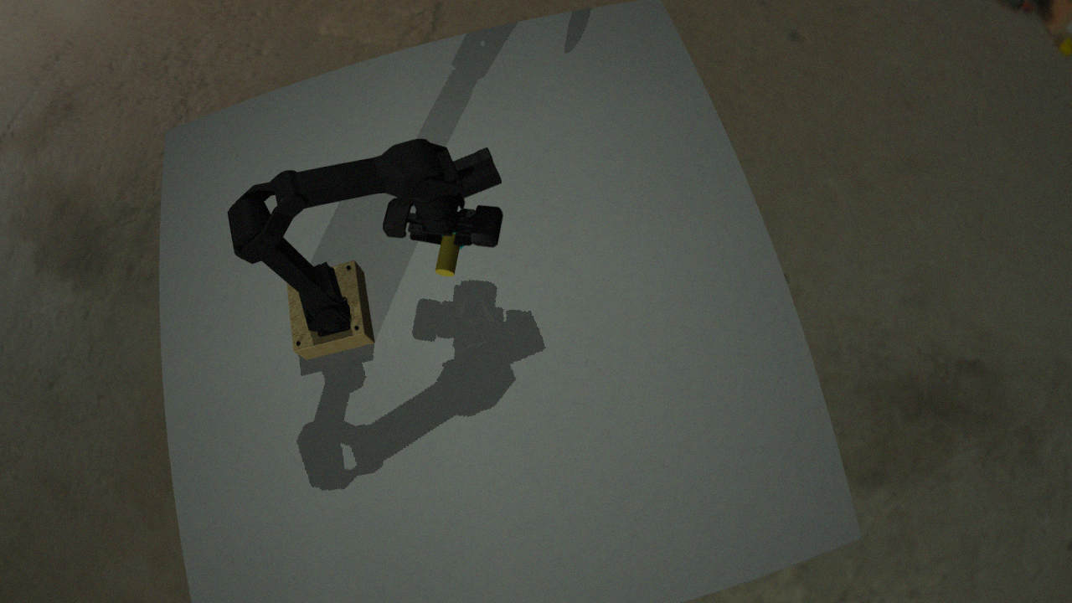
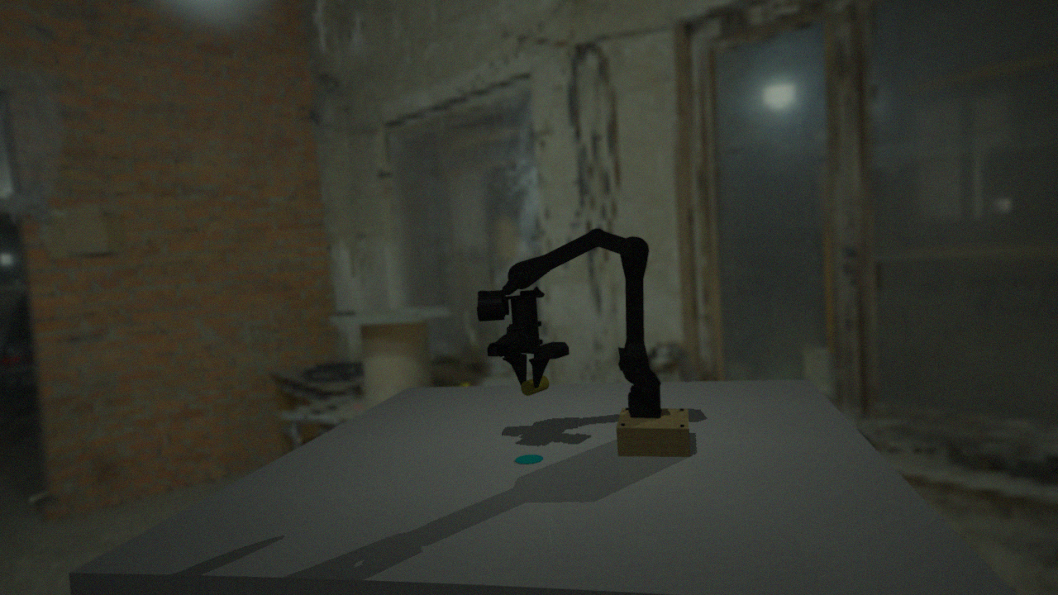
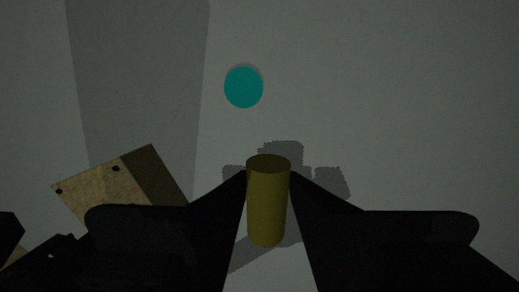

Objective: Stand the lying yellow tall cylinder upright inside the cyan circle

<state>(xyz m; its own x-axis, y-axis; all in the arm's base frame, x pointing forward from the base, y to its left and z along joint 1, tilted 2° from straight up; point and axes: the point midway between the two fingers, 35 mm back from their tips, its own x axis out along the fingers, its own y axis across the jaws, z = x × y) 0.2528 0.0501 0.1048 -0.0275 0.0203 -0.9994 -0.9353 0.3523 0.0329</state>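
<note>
The cyan circle is 14 cm below my gripper tip, 8 cm to the left of it and 1 cm behind it. Also, from my gripper tip: yellow cylinder 2 cm to the right, 1 cm behind.
</note>
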